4 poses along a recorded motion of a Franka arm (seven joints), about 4.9 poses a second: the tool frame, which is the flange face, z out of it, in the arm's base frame.
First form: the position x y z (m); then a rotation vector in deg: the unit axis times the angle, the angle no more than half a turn.
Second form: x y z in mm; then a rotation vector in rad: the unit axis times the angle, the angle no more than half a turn. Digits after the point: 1 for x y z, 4 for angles.
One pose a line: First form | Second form
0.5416 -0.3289 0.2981 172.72 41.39 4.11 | 541.6 -328.9 298.1 3.0145 0.7224 0.0717
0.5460 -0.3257 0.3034 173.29 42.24 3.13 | 546.0 -325.7 303.4 3.0245 0.7372 0.0546
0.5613 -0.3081 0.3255 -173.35 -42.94 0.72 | 561.3 -308.1 325.5 -3.0255 -0.7494 0.0126
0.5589 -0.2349 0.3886 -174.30 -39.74 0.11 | 558.9 -234.9 388.6 -3.0421 -0.6936 0.0019
